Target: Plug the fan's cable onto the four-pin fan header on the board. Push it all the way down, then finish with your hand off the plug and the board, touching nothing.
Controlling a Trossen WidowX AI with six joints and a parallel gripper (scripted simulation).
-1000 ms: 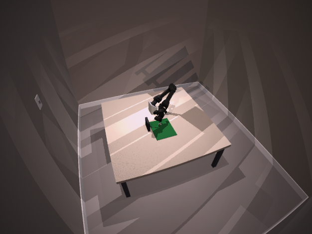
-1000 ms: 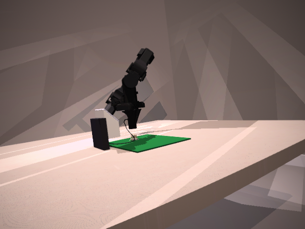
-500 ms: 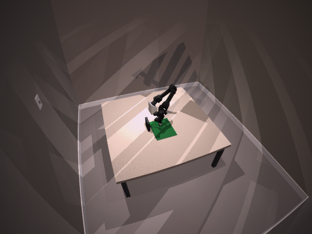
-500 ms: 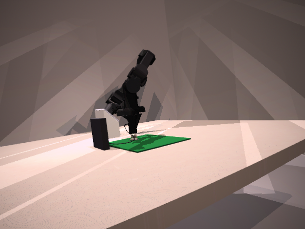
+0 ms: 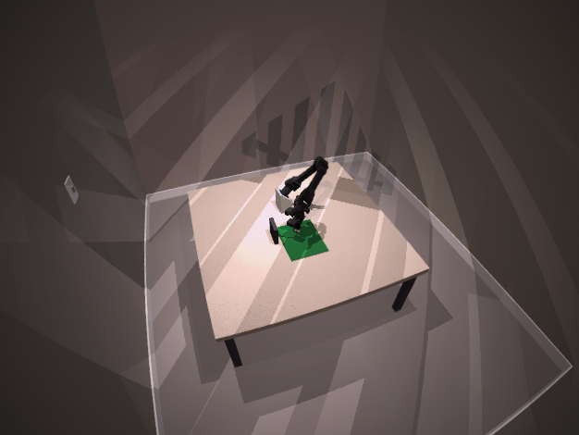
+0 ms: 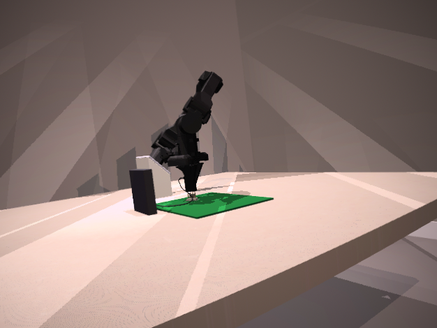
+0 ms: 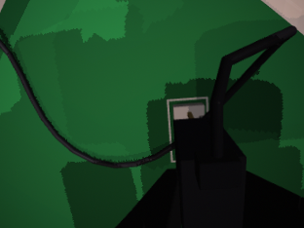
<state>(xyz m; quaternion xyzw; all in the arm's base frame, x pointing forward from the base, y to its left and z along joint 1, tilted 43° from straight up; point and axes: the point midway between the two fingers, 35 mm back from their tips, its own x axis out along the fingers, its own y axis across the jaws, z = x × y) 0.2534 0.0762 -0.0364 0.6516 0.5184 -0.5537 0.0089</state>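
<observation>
Right now my gripper tip is 4 cm above the fan header. Round my gripper tip: black fan 15 cm to the right, 2 cm ahead, 2 cm above; green board 7 cm ahead, 6 cm below; black fan plug 1 cm above.
</observation>
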